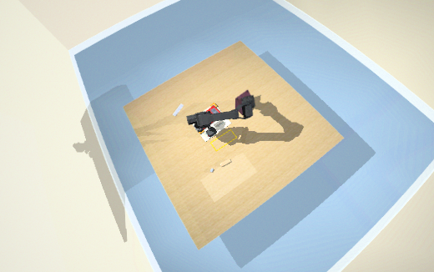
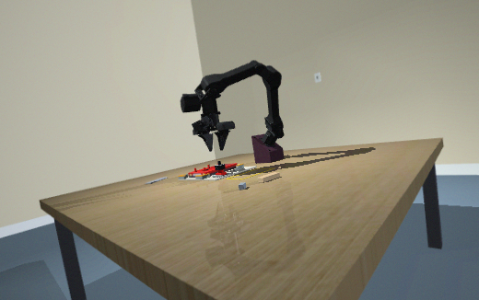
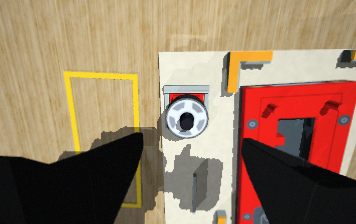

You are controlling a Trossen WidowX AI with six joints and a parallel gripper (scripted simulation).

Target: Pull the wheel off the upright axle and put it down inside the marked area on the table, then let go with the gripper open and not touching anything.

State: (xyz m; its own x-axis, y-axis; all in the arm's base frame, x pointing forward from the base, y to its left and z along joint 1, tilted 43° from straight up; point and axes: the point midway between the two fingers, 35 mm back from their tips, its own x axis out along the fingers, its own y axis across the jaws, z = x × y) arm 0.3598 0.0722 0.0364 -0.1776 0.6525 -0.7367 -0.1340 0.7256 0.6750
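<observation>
The wheel is 6 cm below my gripper tip. Also, from my gripper tip: flat strip (13 cm ahead, 32 cm to the right, 10 cm below); grey cube (10 cm ahead, 26 cm to the left, 9 cm below); wooden block (1 cm behind, 25 cm to the left, 9 cm below).
</observation>
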